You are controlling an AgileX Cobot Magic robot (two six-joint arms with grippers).
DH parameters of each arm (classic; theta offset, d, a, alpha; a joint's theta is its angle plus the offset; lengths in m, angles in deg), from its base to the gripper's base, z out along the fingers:
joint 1: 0 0.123 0 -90
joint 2: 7.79 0 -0.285 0
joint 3: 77.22 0 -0.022 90
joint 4: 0 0.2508 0 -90
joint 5: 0 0 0.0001 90
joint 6: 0 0.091 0 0
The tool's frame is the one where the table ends.
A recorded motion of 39 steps. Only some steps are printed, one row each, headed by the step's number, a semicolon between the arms.
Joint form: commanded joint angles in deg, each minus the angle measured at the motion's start. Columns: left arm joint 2, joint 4, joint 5, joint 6, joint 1, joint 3; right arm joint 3, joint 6, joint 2, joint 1, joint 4, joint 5.
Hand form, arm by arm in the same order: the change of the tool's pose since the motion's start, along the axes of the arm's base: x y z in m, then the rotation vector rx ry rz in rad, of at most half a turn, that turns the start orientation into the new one. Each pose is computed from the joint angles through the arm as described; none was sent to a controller.
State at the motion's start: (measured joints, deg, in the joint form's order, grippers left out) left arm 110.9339 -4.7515 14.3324 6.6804 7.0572 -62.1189; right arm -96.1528 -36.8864 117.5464 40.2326 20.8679 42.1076
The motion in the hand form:
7: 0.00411 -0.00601 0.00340 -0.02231 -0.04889 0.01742; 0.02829 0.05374 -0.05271 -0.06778 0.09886 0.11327
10: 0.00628 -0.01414 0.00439 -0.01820 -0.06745 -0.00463; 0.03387 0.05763 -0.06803 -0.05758 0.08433 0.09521
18: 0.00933 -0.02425 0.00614 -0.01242 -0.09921 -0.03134; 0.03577 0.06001 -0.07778 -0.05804 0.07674 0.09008
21: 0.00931 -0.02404 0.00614 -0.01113 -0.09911 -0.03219; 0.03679 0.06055 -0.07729 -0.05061 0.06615 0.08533
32: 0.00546 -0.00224 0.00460 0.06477 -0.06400 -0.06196; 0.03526 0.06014 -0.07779 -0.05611 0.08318 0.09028
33: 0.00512 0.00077 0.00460 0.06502 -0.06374 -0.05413; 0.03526 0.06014 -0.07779 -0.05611 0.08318 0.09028
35: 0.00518 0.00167 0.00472 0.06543 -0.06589 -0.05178; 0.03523 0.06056 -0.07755 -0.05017 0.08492 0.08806
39: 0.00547 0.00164 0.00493 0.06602 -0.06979 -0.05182; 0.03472 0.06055 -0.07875 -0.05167 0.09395 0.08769
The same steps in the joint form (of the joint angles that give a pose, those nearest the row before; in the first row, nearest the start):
7: -0.16 -2.41 -2.45 -0.05 -0.89 -0.04; -22.57 -0.54 18.65 2.03 0.04 11.65
10: -0.16 -2.30 -3.56 -0.05 -2.16 -0.04; -22.97 -0.54 20.75 2.03 0.15 8.75
18: -0.16 -2.18 -5.43 -0.05 -3.75 -0.04; -23.06 -0.63 21.95 2.16 0.01 7.24
21: -0.16 -2.07 -5.43 -0.05 -3.72 -0.04; -23.06 -0.63 21.95 2.16 0.01 6.45
32: -0.16 4.38 -3.88 -0.05 -0.69 -0.04; -23.06 -0.63 21.95 2.16 0.32 7.47
33: -0.16 4.38 -3.88 -0.05 -0.24 -0.04; -23.06 -0.63 21.95 2.16 0.32 7.47
35: -0.16 4.38 -4.01 -0.05 -0.11 -0.04; -23.06 -0.63 21.95 2.16 0.66 7.32
39: -0.16 4.38 -4.24 -0.05 -0.12 -0.04; -23.06 -0.52 22.07 2.16 0.86 7.64

